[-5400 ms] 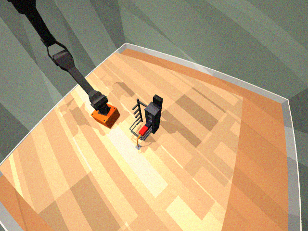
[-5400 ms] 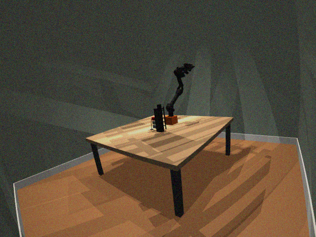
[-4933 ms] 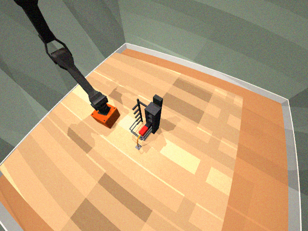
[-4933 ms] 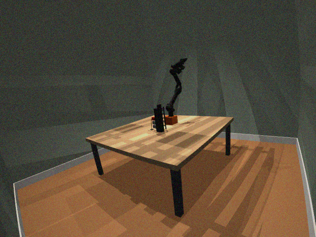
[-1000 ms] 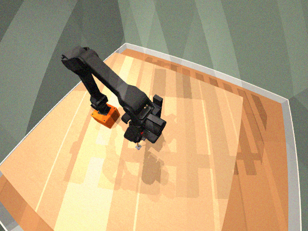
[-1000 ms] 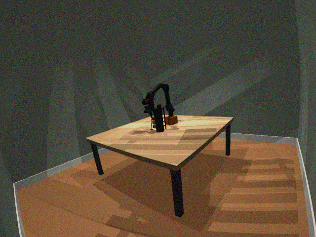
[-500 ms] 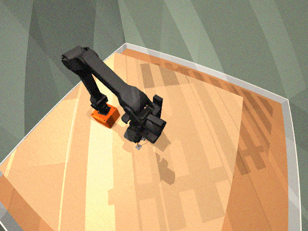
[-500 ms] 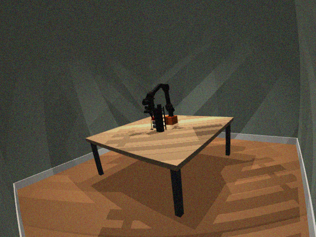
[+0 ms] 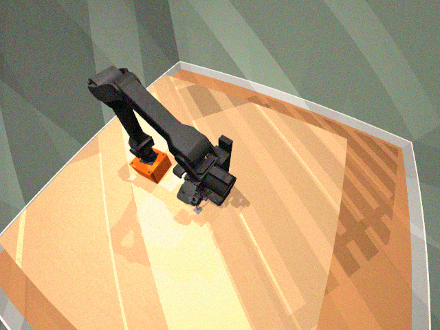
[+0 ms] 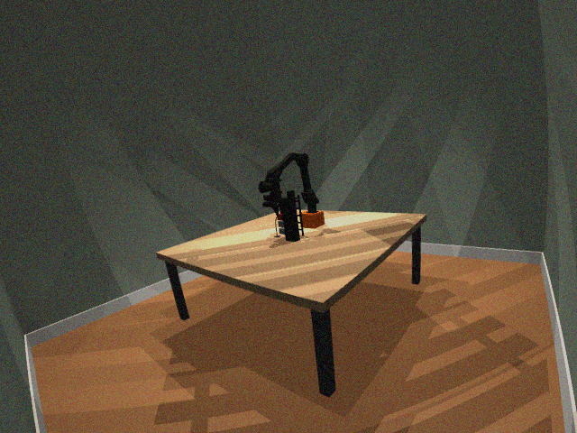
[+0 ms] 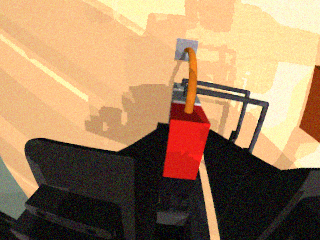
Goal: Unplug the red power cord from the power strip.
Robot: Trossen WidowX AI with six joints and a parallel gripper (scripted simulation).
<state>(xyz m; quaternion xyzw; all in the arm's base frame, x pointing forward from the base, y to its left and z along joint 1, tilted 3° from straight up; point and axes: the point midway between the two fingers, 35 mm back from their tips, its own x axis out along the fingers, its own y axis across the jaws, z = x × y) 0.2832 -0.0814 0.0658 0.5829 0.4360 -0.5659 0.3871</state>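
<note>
Right now the red plug is 10 mm ahead of my gripper tip and 30 mm to the left of it.
</note>
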